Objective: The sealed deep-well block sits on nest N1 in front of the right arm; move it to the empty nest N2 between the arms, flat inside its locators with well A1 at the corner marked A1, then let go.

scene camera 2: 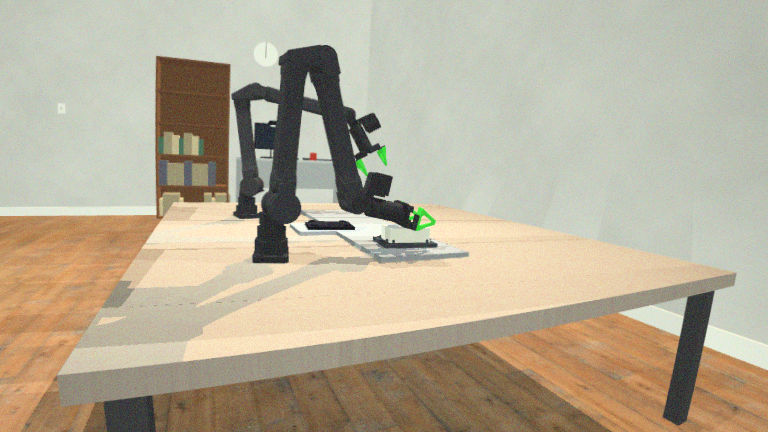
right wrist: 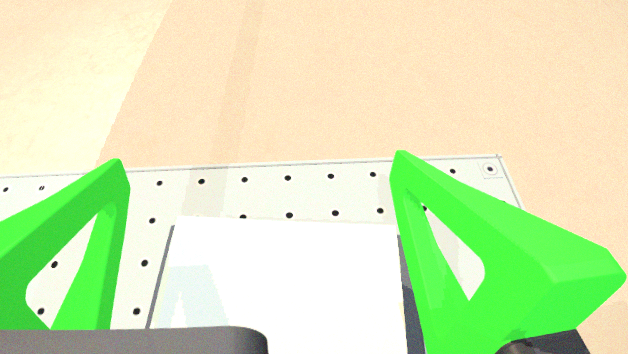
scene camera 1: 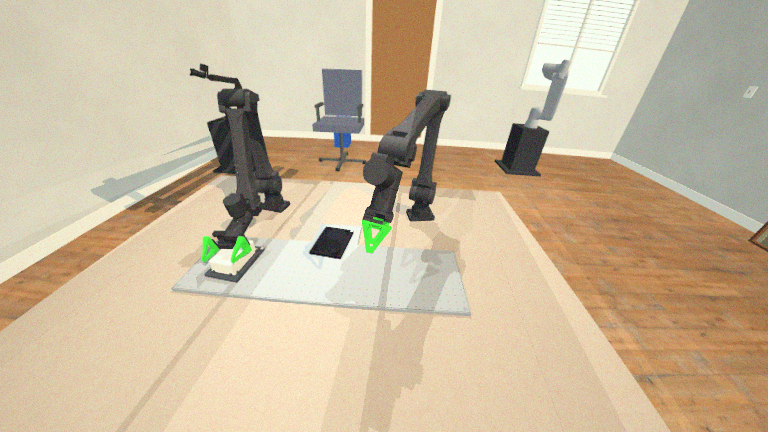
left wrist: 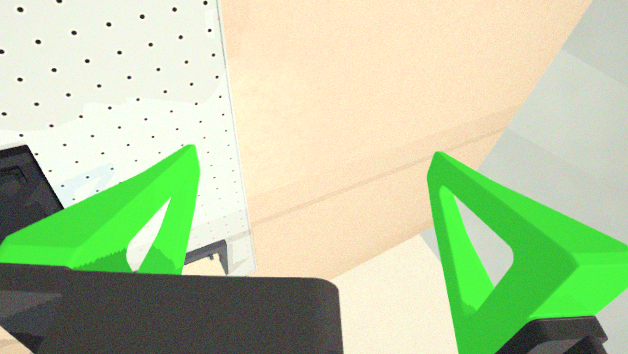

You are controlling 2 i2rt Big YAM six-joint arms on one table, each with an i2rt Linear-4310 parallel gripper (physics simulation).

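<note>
From scene camera 1 I can see my left gripper (scene camera 1: 370, 248), which is open and holds nothing, along with my right gripper (scene camera 1: 217, 261) and a white block (scene camera 1: 221, 262). The right gripper is open too, and it touches the white block. In scene camera 2 there's the white block (scene camera 2: 391, 232) and my right gripper (scene camera 2: 426, 219). The left wrist view shows my left gripper (left wrist: 316, 160) and a black nest (left wrist: 35, 199). And in the right wrist view you'd find my right gripper (right wrist: 261, 167) and the white block (right wrist: 289, 280).
</note>
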